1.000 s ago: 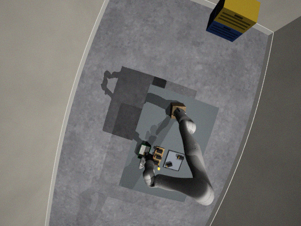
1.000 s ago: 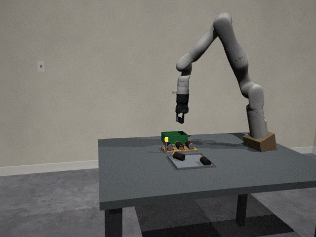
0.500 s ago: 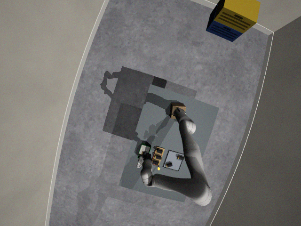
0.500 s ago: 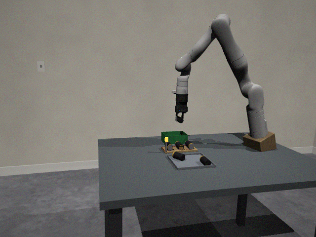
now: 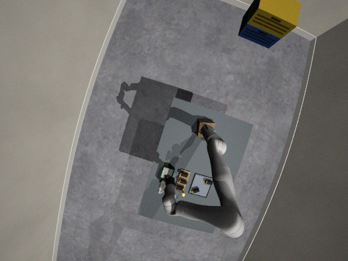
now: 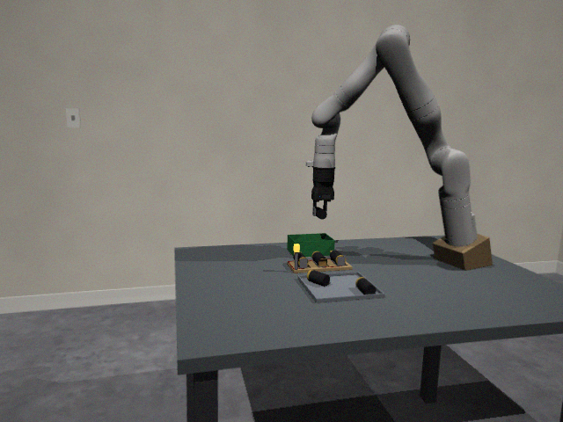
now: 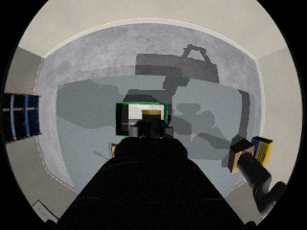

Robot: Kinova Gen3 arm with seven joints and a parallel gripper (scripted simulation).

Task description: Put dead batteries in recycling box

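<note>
Right now my hand is 30 mm short of the green recycling box and 140 mm above it. From my hand the other things lie so: grey tray 30 mm ahead, 340 mm to the left, 150 mm below.
</note>
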